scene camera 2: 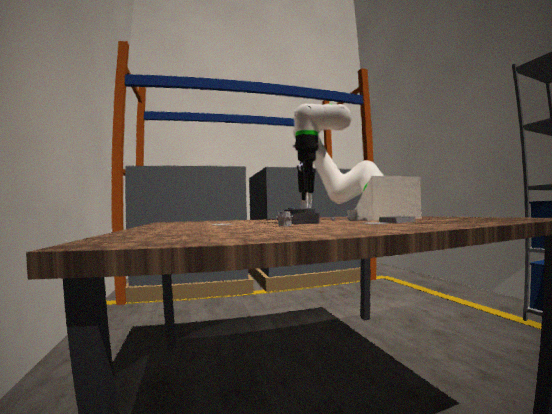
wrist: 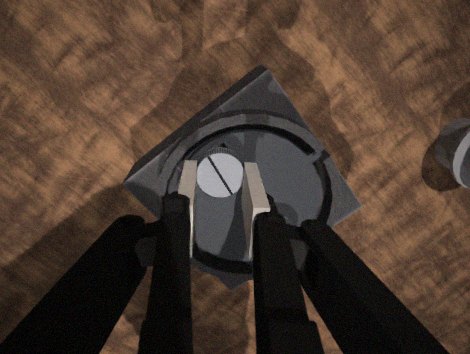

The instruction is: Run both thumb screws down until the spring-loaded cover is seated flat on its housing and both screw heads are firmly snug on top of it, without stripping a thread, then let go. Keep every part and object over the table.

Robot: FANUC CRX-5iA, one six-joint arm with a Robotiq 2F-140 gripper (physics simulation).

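Frame: origin at the arm's base, x ahead, y left, z up, level; metres.
Seen in the pictures: gripper, fingertip midpoint: (scene camera 2: 306, 208) (wrist: 219, 181); arm's base, origin of the base link: (scene camera 2: 383, 199).
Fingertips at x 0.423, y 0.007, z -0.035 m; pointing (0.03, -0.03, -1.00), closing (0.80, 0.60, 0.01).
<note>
Offsets run from my fingertips to a thing's top centre. "spot": to the spot under its first point. Level surfaces: height alone.
The dark square housing @[dy -0.002, dx +0.028, dz -0.002 m] (scene camera 2: 306, 217) (wrist: 260, 90) stands on the table. The round dark cover @[dy -0.002, dx +0.028, dz -0.008 m] (wrist: 290, 160) lies inside its ring, with a dark gap around much of its edge. A light-grey slotted thumb screw head @[spot: dy +0.000, dx +0.000, dz +0.004 m] (wrist: 220, 183) is near the cover's left side. My gripper (scene camera 2: 306, 200) (wrist: 219, 181) points down over the housing and is shut on this screw, one pale fingertip on each side. The other screw does not show in the wrist view; the right finger covers part of the cover. Whether the cover or head is seated cannot be told.
A small grey round part @[dy +0.138, dx +0.152, dz -0.009 m] (scene camera 2: 284, 218) (wrist: 452, 155) stands beside the housing on the wooden table @[dz -0.058 m] (scene camera 2: 175, 237) (wrist: 75, 100). A flat dark block @[dy +0.258, dx -0.238, dz -0.038 m] (scene camera 2: 397, 219) lies to the right, near the large pale box (scene camera 2: 397, 197).
</note>
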